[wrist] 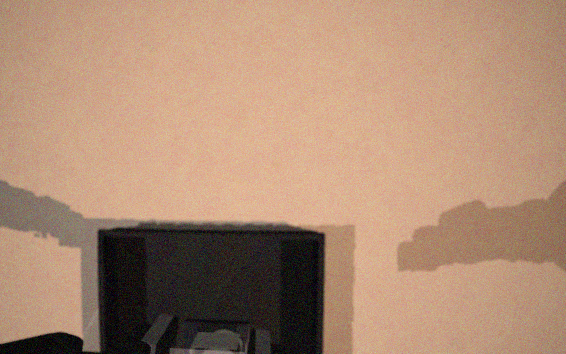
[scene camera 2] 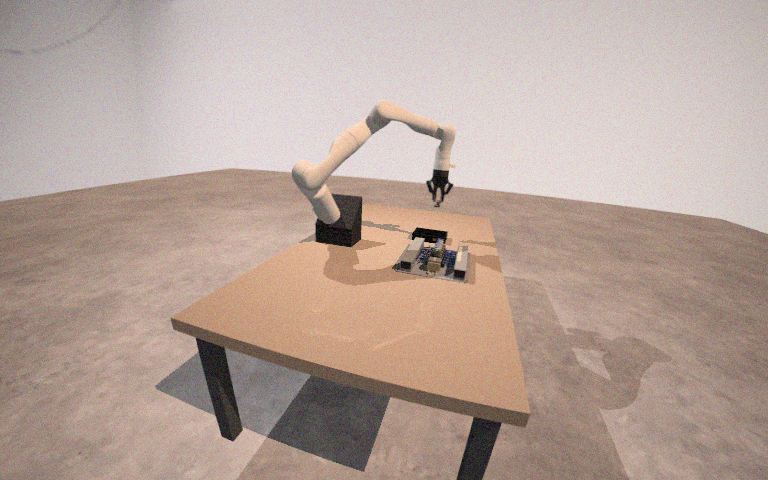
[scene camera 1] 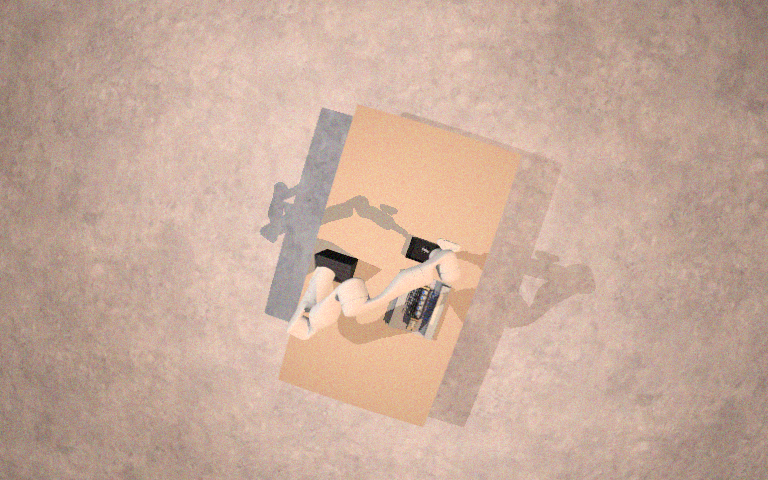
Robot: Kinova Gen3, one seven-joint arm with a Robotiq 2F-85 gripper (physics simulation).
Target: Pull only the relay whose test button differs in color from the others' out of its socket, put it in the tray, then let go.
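Places are measured from the arm's base along level axes (x right, y ahead, z up), in metres.
Pixels of known places: gripper, between the fingertips: (wrist: 211, 346) (scene camera 2: 437, 202); arm's base, origin of its link: (scene camera 2: 330, 215) (scene camera 1: 326, 272).
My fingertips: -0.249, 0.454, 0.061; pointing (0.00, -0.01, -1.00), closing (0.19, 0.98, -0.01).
Ahead of a thing's pixels: the offset from my fingertips to its top centre, as dx, dy, dz. "pt": to the spot under its first point. Level surfaces: height alone.
My gripper (scene camera 2: 437, 201) (wrist: 214, 342) is shut on a clear-cased relay @(pt -0.005, +0.002, +0.001) (wrist: 217, 335) and holds it in the air, well above table height. In the wrist view the relay shows at the bottom edge, in front of the open black tray @(+0.024, -0.017, -0.150) (scene camera 1: 412, 244) (scene camera 2: 421, 236) (wrist: 210, 270). Its lower part is cut off there, and its test button's color cannot be told. The other relays (scene camera 1: 419, 301) (scene camera 2: 437, 249) stand in the socket row on the panel; their button colors are too small to tell in the scene views.
The grey panel (scene camera 1: 396, 316) (scene camera 2: 404, 269) with raised wire ducts @(+0.309, +0.142, -0.142) (scene camera 2: 461, 263) stands on the table @(dz -0.185) (scene camera 1: 430, 169) (scene camera 2: 339, 308) beside the tray. The arm passes over the panel in scene camera 1. The black base block (scene camera 1: 335, 264) (scene camera 2: 348, 220) stands at the table's side.
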